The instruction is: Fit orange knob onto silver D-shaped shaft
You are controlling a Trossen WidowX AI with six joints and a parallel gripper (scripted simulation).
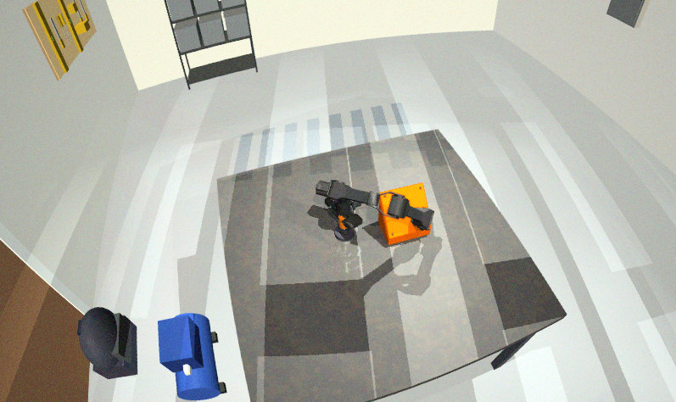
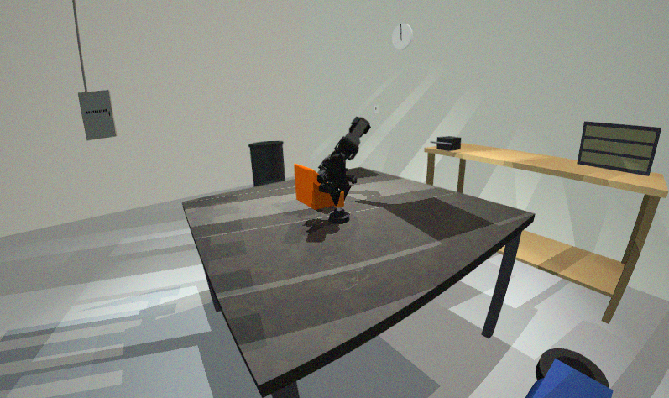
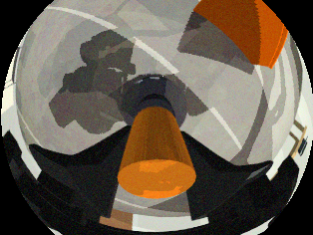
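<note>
Right now my gripper tip is 4 cm above the round pedestal. Round my gripper tip: orange knob 3 cm above.
</note>
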